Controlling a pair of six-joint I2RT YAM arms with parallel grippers.
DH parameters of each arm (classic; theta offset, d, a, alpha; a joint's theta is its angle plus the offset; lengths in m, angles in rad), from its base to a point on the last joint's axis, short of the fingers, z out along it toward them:
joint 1: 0 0.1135 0.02 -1.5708
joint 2: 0 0 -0.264 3.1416
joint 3: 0.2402 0 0.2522 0
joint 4: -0.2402 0 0.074 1.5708
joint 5: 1.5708 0 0 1.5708
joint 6: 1.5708 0.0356 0 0
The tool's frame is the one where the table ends.
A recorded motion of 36 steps. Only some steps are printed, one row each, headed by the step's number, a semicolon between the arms.
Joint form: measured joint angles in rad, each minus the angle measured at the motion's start. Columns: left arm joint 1, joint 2, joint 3, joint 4, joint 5, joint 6; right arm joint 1, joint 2, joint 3, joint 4, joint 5, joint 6.
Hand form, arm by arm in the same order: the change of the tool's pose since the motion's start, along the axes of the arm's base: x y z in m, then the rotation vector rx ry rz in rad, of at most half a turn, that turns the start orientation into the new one. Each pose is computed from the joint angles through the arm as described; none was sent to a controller.
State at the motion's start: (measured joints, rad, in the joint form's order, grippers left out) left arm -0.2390 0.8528 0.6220 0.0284 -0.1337 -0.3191; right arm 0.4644 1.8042 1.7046 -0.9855 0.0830 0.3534
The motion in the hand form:
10: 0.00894 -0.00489 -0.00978 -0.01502 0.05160 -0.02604; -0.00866 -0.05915 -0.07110 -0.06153 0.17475 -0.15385
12: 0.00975 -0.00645 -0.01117 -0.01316 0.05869 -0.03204; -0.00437 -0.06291 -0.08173 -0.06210 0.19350 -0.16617
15: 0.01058 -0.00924 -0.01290 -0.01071 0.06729 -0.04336; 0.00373 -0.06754 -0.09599 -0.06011 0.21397 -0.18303
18: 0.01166 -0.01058 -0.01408 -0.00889 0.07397 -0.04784; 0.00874 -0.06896 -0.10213 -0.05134 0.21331 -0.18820
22: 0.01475 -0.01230 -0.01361 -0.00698 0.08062 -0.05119; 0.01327 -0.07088 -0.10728 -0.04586 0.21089 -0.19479
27: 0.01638 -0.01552 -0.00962 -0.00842 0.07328 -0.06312; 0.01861 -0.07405 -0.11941 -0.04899 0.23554 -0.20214
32: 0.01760 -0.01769 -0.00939 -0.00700 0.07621 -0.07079; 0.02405 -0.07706 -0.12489 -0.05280 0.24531 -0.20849
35: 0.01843 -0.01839 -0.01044 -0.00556 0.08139 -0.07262; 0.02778 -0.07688 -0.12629 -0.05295 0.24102 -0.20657
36: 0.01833 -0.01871 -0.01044 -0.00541 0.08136 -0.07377; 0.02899 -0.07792 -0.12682 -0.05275 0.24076 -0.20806
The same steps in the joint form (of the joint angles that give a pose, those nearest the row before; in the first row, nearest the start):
10: -0.0084 0.0549 0.0004 0.0053 0.0232 -0.0225; -0.1404 -0.0473 -0.3094 0.0759 -0.0042 0.0168
12: -0.0145 0.0618 0.0004 0.0050 0.0233 -0.0225; -0.1549 -0.0240 -0.3216 0.0938 -0.0099 0.0168
15: -0.0259 0.0706 0.0004 0.0050 0.0233 -0.0225; -0.1747 0.0164 -0.3266 0.1210 -0.0179 0.0168
18: -0.0305 0.0786 0.0015 0.0050 0.0233 -0.0225; -0.1831 0.0363 -0.3265 0.1446 -0.0256 0.0164
22: -0.0343 0.0961 0.0130 0.0042 0.0229 -0.0225; -0.1919 0.0534 -0.3258 0.1652 -0.0294 0.0157
27: -0.0461 0.1057 0.0294 0.0050 0.0229 -0.0225; -0.2045 0.0896 -0.3247 0.1763 -0.0355 0.0122
32: -0.0538 0.1145 0.0351 0.0050 0.0229 -0.0221; -0.2159 0.1156 -0.3109 0.1781 -0.0359 0.0069
35: -0.0557 0.1202 0.0355 0.0050 0.0229 -0.0221; -0.2178 0.1289 -0.2987 0.1835 -0.0355 0.0027
36: -0.0572 0.1202 0.0355 0.0050 0.0225 -0.0221; -0.2213 0.1327 -0.2956 0.1846 -0.0359 0.0008

